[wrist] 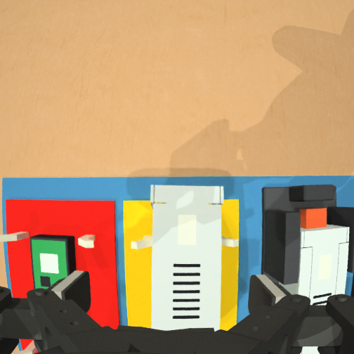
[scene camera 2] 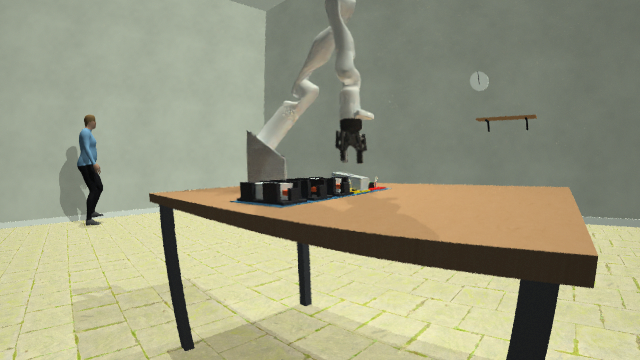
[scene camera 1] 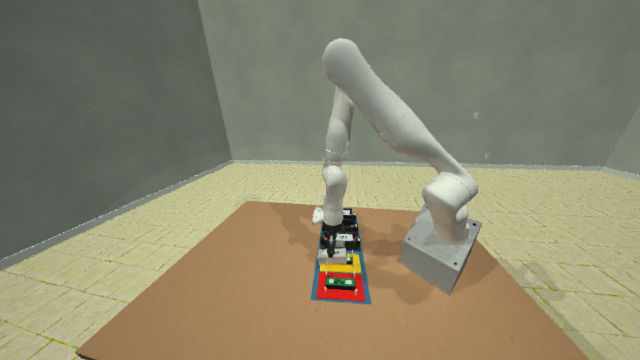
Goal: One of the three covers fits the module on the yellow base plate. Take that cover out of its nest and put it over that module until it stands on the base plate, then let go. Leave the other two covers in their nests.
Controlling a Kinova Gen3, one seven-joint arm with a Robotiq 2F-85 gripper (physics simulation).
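Places are measured from the arm's base along level axes (x ahead, y left, z up), in metres.
Pixels of known places: gripper, fingertip midpoint: (scene camera 2: pixel 352 163) (scene camera 1: pixel 331 247); arm's base, link origin: (scene camera 2: pixel 265 143) (scene camera 1: pixel 449 232).
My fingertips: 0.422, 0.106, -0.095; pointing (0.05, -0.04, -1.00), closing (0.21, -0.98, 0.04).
Note:
Ahead of a thing's pixels: the offset from my fingertips to its top centre, as dx, dy, dz. "spot": to the spot under its first point.
A light grey cover (scene camera 1: pixel 332 256) (scene camera 2: pixel 358 181) (wrist: pixel 186 250) lies across the yellow base plate @[-0.046, +0.033, -0.090] (scene camera 1: pixel 340 269) (wrist: pixel 132 285). It sits off to the plate's left in scene camera 1 and overhangs its edge. It looks tilted in scene camera 2, lower at its near end. A green part of the yellow plate's module @[spot: -0.072, -0.024, -0.071] (scene camera 1: pixel 349 260) shows beside it. My gripper (scene camera 1: pixel 330 252) (scene camera 2: pixel 352 159) (wrist: pixel 168 292) is open and empty, above the cover. A white cover @[-0.007, -0.126, -0.046] (scene camera 1: pixel 344 237) (wrist: pixel 324 265) sits in the nearest black nest (wrist: pixel 280 242). Another white cover @[+0.044, -0.336, -0.046] (scene camera 1: pixel 346 212) shows in the farthest nest.
A red plate (scene camera 1: pixel 345 296) (wrist: pixel 100 280) with a green-topped module @[spot: -0.060, +0.091, -0.070] (scene camera 1: pixel 340 283) (wrist: pixel 50 262) lies beside the yellow one. Light posts (wrist: pixel 141 244) stand by the modules. All stand on a blue mat (wrist: pixel 75 189). The robot's grey base block (scene camera 1: pixel 432 255) is right of it.

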